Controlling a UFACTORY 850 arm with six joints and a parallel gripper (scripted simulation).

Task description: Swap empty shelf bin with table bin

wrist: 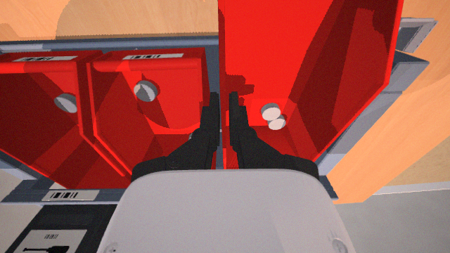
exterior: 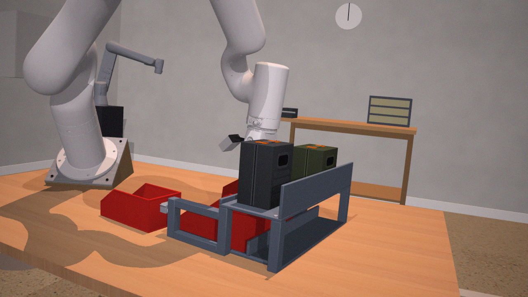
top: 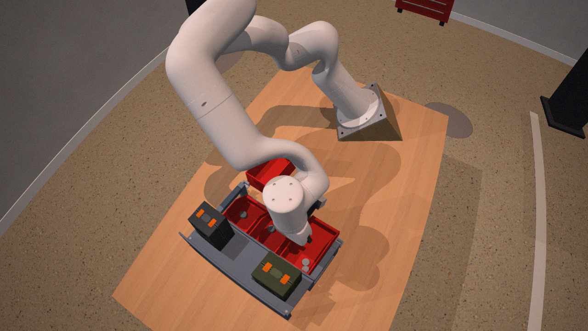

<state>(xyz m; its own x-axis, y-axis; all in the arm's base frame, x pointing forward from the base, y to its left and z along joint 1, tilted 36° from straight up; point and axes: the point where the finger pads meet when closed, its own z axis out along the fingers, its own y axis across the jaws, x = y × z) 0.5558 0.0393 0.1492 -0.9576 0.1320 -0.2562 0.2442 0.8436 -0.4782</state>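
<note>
Right now my hand is 6 cm past the shelf front lip, 5 cm to the left of it and 7 cm above it. The rest, counted from my hand: grey back panel 20 cm ahead, 12 cm to the right, 5 cm above; black case 9 cm ahead, 21 cm to the right, 8 cm above; green case 15 cm ahead, 1 cm to the left, 7 cm above.
</note>
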